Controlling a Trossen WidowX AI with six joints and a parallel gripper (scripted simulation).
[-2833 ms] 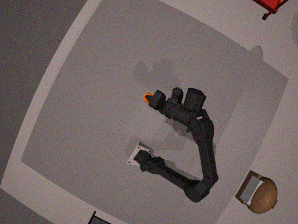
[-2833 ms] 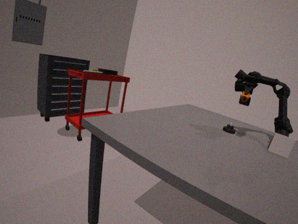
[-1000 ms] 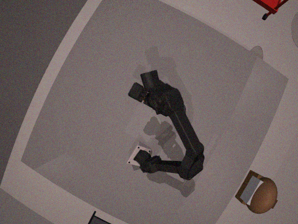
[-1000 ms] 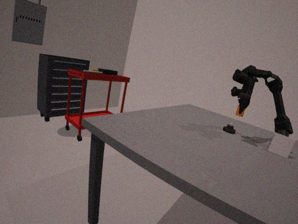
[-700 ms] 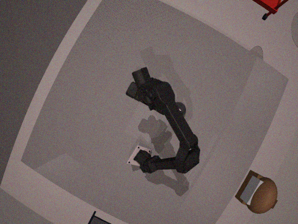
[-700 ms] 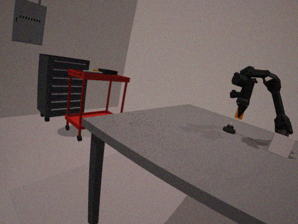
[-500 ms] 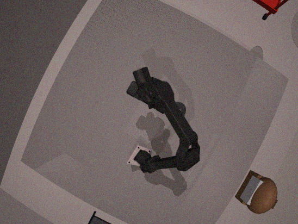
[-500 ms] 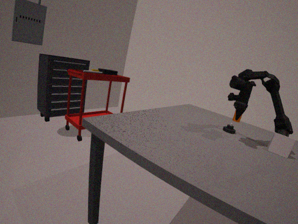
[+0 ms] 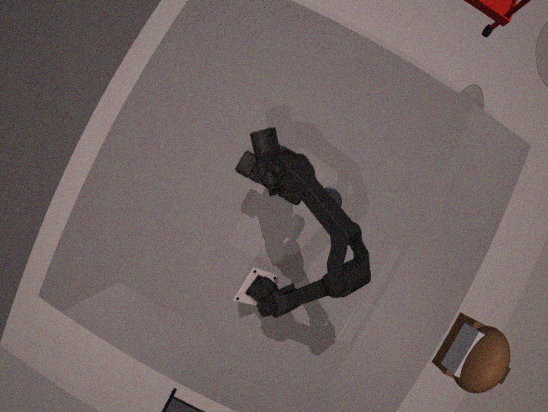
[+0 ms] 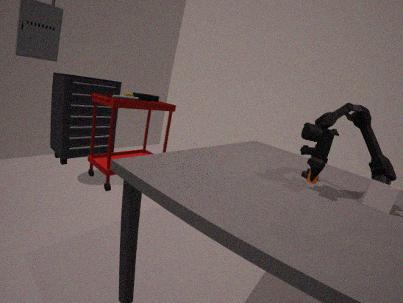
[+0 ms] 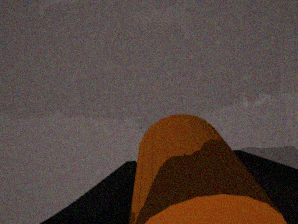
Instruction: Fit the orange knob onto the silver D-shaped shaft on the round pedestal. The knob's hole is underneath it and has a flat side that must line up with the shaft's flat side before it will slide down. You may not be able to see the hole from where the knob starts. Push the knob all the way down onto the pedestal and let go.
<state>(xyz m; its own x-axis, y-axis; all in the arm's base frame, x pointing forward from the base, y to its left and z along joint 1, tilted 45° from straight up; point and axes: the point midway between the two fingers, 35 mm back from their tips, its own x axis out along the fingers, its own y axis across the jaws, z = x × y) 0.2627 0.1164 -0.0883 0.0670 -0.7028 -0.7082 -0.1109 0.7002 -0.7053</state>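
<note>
The dark round pedestal is 170 mm to the right of my gripper tip, 50 mm ahead of it and 10 mm below it. Also, from my gripper tip: orange knob (30 mm above).
</note>
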